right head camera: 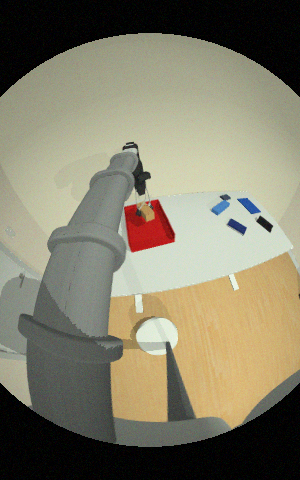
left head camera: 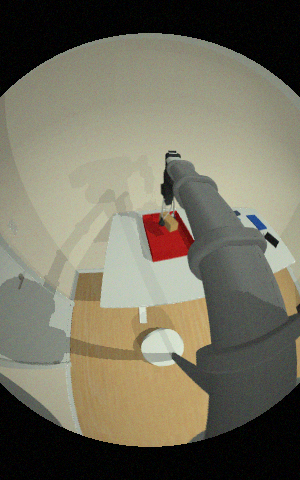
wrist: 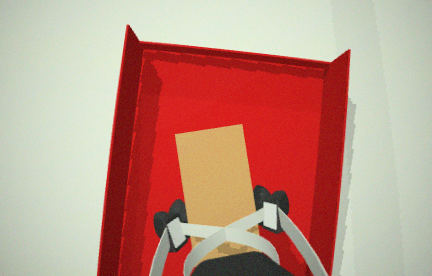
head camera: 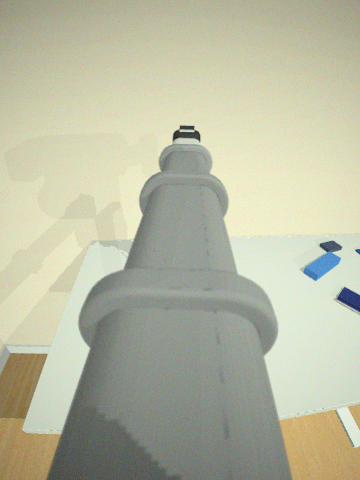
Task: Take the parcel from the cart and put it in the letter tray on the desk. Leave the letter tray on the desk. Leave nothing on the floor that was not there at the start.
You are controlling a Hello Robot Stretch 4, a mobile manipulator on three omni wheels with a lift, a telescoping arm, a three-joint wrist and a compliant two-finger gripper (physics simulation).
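Places are measured from the robot's base along level axes (x right, y ahead, z up), in metres.
Where they show: gripper, fingertip midpoint: point(left head camera: 166, 223) point(wrist: 220, 208); robot's base, link origin: point(right head camera: 157, 334) point(left head camera: 161, 346).
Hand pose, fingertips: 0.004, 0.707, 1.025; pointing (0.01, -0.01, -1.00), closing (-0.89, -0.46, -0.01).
Note:
Things, the pixels of their centre, and the offset from my fingertips, as dx, dy, dz. Level surfaces: height alone.
- tan box-shaped parcel, body centre: point(wrist: 220, 206) point(left head camera: 167, 220) point(right head camera: 144, 210) +0.003, -0.006, +0.024
- red letter tray, body centre: point(wrist: 222, 191) point(left head camera: 166, 232) point(right head camera: 146, 221) -0.002, -0.006, -0.068
- white desk, surface height: dz -0.103
- light blue block, body centre: point(head camera: 322, 265) point(right head camera: 220, 206) +0.579, +0.135, -0.088
- dark blue item, body centre: point(head camera: 358, 303) point(right head camera: 236, 226) +0.627, -0.071, -0.097
- black item, body centre: point(right head camera: 264, 223) point(left head camera: 271, 239) +0.917, -0.076, -0.076
- small dark piece, body centre: point(head camera: 330, 246) point(right head camera: 224, 196) +0.696, +0.286, -0.094
The tan box-shaped parcel point(left head camera: 172, 224) point(right head camera: 148, 214) point(wrist: 215, 170) is between the two fingers of my gripper point(left head camera: 167, 219) point(right head camera: 145, 209) point(wrist: 220, 208), which is shut on it. The parcel is inside the outline of the red letter tray point(left head camera: 170, 251) point(right head camera: 150, 241) point(wrist: 336, 150); I cannot tell whether it touches the tray floor. Its near end is hidden by the gripper in the wrist view. The tray lies on the white desk point(head camera: 300, 360) point(left head camera: 125, 270) point(right head camera: 200, 250) point(wrist: 50, 150). The cart does not show in these views.
On the right part of the desk lie a light blue block point(head camera: 322, 266) point(right head camera: 220, 207), a dark blue item point(head camera: 350, 299) point(right head camera: 237, 226), a blue item point(right head camera: 249, 205), a black item point(right head camera: 264, 223) and a small dark piece point(head camera: 330, 246) point(right head camera: 225, 197). A white round object point(left head camera: 162, 342) point(right head camera: 156, 332) is before the desk.

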